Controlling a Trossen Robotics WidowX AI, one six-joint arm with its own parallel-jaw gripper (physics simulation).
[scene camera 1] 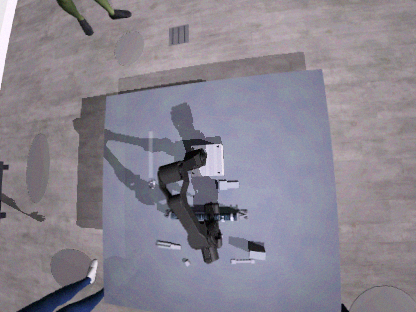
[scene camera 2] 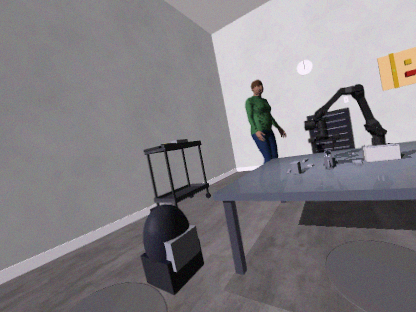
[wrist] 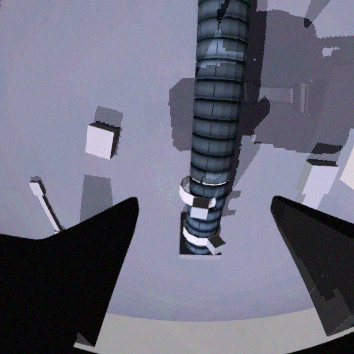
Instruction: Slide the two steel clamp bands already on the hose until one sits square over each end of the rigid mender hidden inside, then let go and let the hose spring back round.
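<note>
The dark blue ribbed hose (wrist: 215, 110) (scene camera 1: 227, 217) runs straight up the wrist view from a low stand (wrist: 200, 256). Two steel bands are around its near end. The lower band (wrist: 192, 236) is close to the stand, with its block on the right. The upper band (wrist: 186, 196) looks tilted and loose, with its block on top. A thin pale ring (wrist: 215, 183) shows just above it. My gripper (wrist: 206, 203) is open; its fingertips are wide apart on either side of the banded end, touching neither band. The mender inside is hidden.
A white box (scene camera 1: 215, 160) stands by the arm's base, with a white block (scene camera 1: 228, 184) in front. A ruler-like strip (scene camera 1: 151, 155) lies left. A pale clip (scene camera 1: 168, 245), a small block (scene camera 1: 186, 261), a rod (scene camera 1: 242, 261) and a larger block (scene camera 1: 257, 254) lie near the front.
</note>
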